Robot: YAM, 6 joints.
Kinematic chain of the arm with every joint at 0, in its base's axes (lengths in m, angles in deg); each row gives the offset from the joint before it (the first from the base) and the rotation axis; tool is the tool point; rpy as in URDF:
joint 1: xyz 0 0 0.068 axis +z
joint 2: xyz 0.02 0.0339 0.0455 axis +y
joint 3: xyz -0.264 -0.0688 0 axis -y
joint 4: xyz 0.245 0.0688 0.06 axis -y
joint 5: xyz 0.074 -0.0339 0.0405 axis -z
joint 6: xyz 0.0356 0 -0.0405 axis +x
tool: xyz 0 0 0 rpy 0 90 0
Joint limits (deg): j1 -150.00..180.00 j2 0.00..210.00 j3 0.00..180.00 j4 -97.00..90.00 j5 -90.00..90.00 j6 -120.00..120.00
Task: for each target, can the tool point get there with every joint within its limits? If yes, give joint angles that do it. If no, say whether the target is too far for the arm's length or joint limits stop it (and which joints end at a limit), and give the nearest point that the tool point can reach.
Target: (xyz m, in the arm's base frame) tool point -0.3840 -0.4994 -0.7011
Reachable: no: too far | nearest point -0.2591 -0.3370 -0.3344 | short by 0.420 m
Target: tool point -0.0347 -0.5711 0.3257
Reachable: yes | joints -95.77 139.49 131.41 17.00 -40.08 53.61
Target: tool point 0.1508 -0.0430 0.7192
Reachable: yes | joints -15.35 97.35 161.58 -1.73 2.49 -15.67
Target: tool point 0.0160 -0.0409 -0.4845
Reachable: no: joint limits stop it (at a limit: joint 2) | nearest point 0.0376 -0.0960 -0.3498 | short by 0.147 m
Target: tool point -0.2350 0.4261 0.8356
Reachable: no: too far | nearest point -0.1737 0.3149 0.6391 | short by 0.234 m
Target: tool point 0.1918 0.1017 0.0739
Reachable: yes | joints 23.60 122.74 53.82 -79.93 -27.42 78.68
